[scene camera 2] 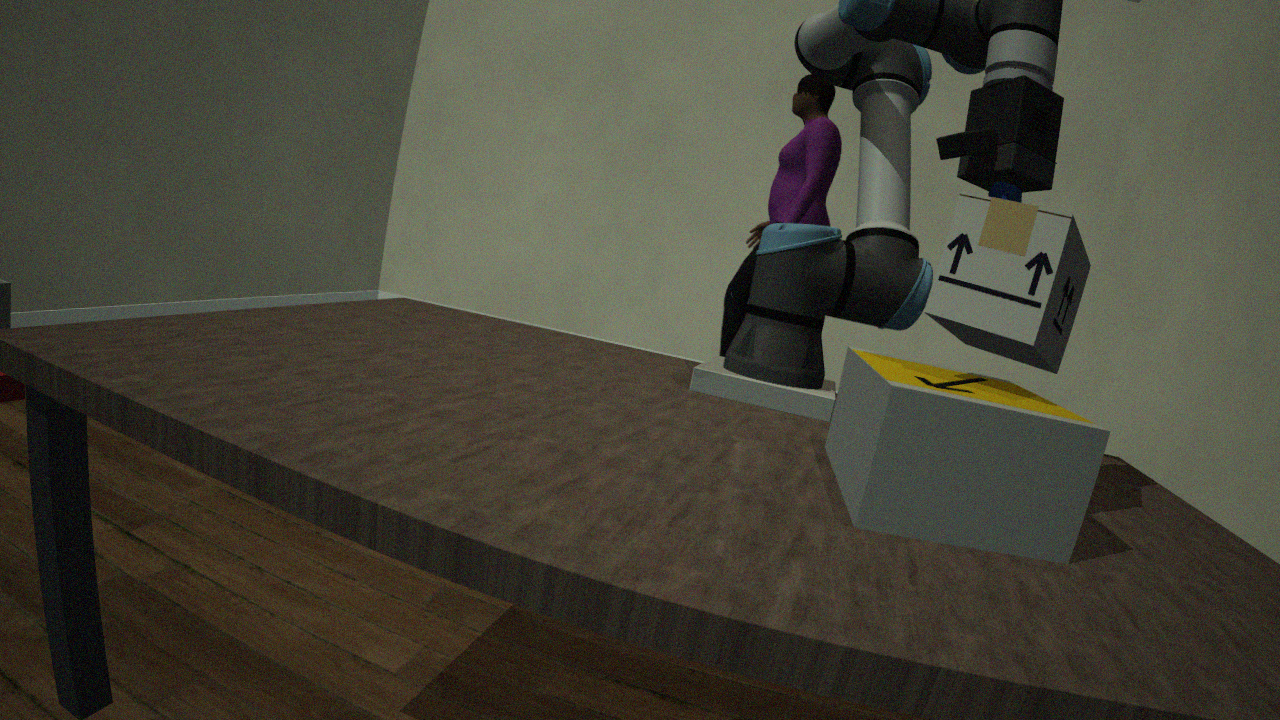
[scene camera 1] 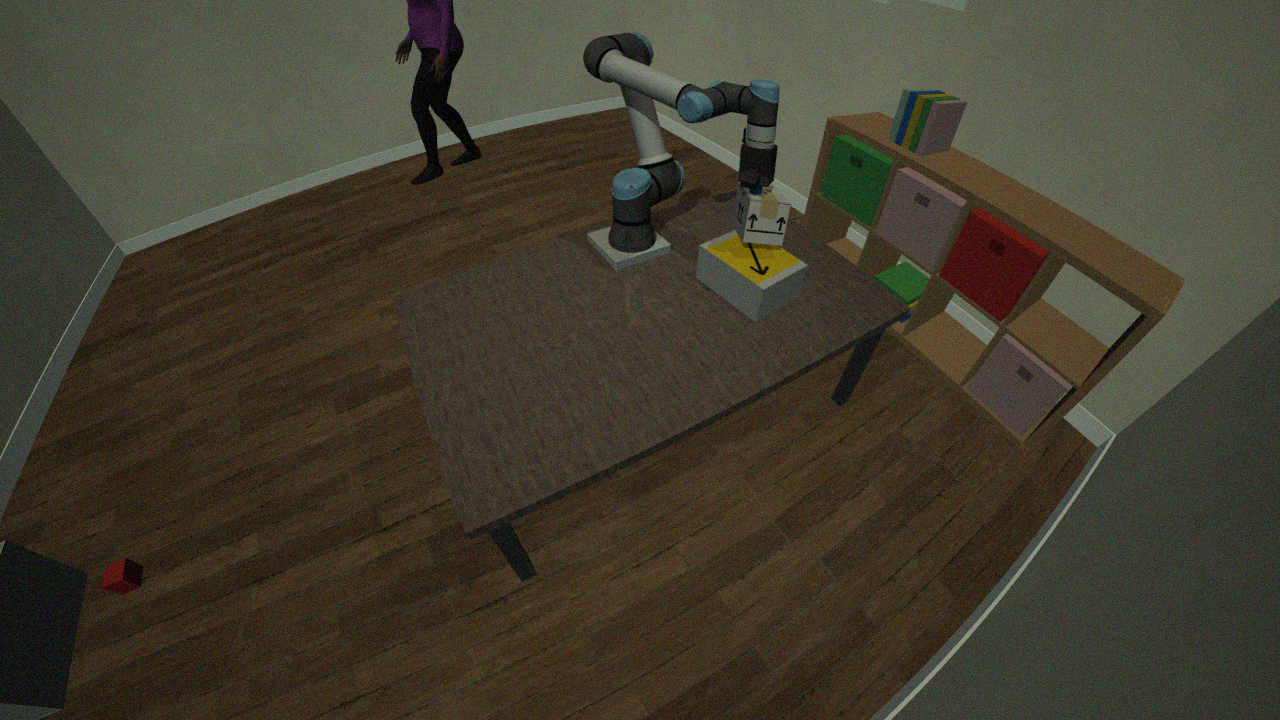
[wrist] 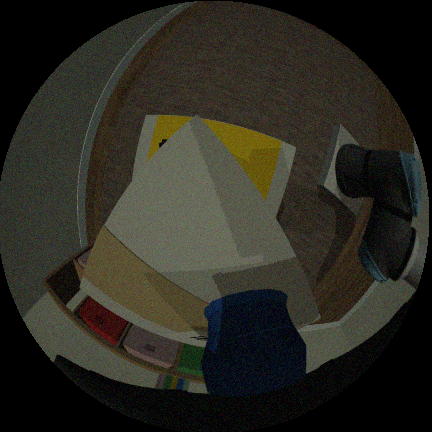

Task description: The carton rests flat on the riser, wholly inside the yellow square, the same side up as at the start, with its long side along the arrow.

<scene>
My suction cup [wrist: 259, 362] carries a carton [scene camera 2: 1011, 276]; nothing else touches it. A riser [scene camera 1: 757, 279] rests on the table.
</scene>
